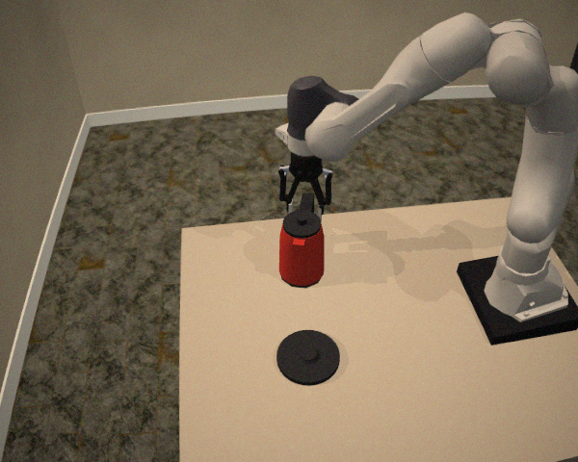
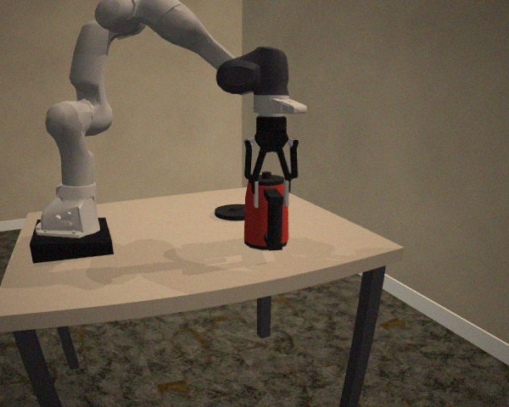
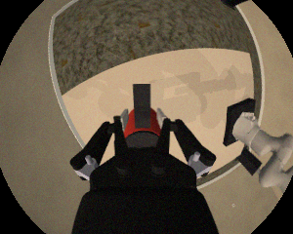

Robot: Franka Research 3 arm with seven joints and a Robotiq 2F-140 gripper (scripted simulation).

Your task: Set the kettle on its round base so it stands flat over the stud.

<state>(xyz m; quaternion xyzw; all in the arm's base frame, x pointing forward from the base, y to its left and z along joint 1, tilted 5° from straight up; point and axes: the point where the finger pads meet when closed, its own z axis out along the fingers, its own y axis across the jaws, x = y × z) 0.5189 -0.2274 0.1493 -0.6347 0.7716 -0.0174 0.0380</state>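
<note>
My hand is 60 mm above the red kettle, 30 mm to the right of it and 10 mm short of it. Also, from my hand: round kettle base: 350 mm to the left, 140 mm below, 20 mm ahead.
</note>
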